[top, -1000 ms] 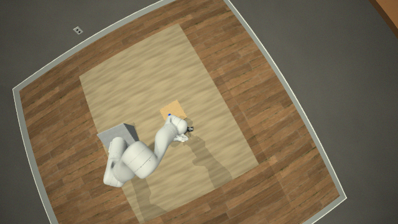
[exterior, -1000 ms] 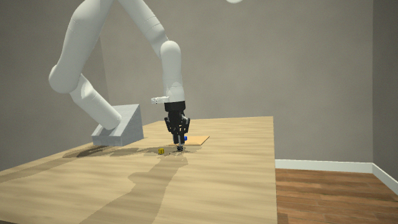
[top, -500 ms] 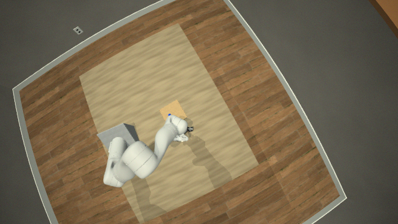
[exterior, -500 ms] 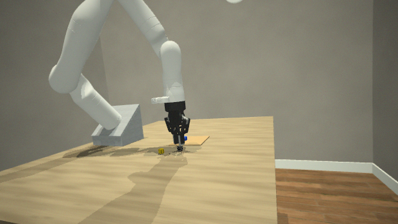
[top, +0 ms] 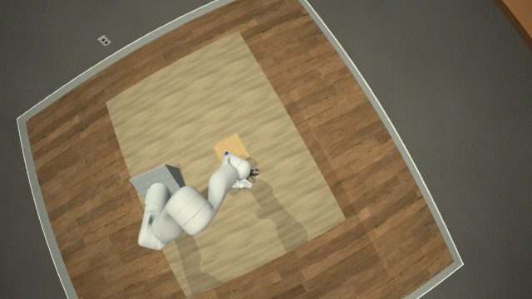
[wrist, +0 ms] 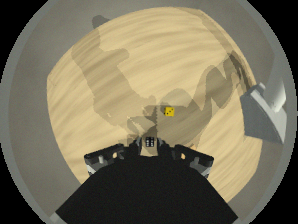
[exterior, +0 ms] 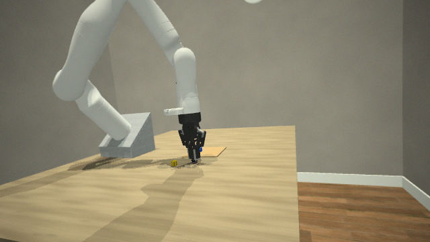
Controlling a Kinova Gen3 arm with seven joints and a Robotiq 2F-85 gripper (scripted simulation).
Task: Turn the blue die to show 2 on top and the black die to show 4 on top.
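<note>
Now: the black die 2 cm below my hand. Round my hand: tan mat 13 cm to the left, 3 cm below, 2 cm behind; then yellow die 6 cm behind, 4 cm to the right, 2 cm below; then blue die 13 cm to the left, 5 cm behind, 2 cm below.
</note>
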